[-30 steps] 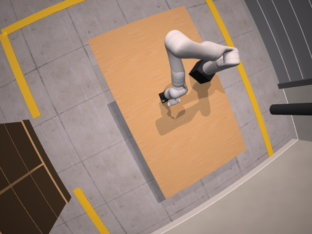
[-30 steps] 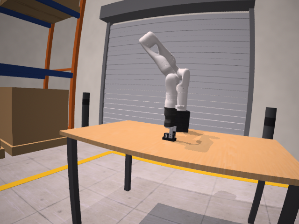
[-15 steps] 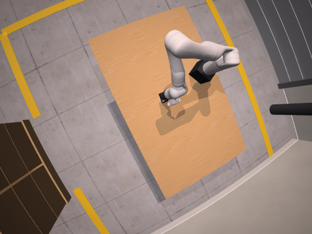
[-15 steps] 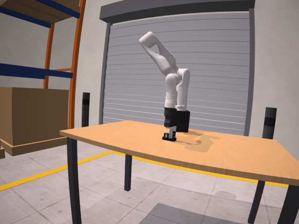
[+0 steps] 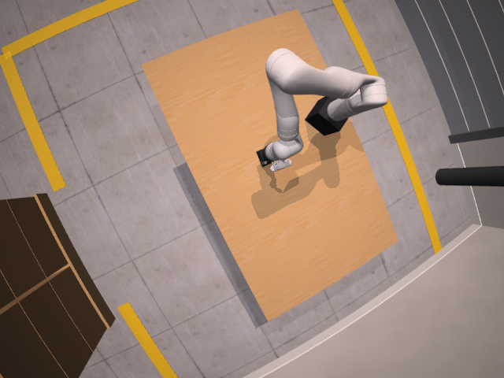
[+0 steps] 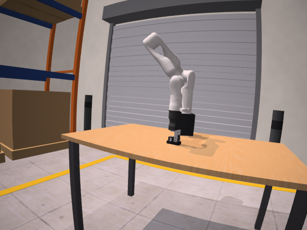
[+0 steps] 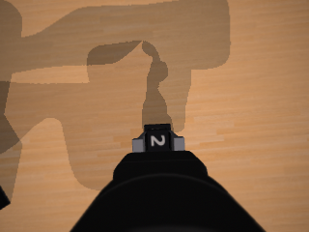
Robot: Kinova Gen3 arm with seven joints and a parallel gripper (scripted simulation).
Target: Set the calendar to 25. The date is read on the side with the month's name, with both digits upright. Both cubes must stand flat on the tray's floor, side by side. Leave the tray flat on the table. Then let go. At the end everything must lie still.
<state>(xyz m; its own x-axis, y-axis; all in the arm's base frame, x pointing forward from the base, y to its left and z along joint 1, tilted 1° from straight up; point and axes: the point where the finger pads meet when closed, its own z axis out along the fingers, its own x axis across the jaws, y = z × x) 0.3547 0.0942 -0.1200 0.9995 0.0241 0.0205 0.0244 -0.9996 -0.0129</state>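
My gripper is now 20 mm to the left of the black tray and 30 mm above it. Also, from my hand: black cube: 30 mm to the right, 10 mm below.
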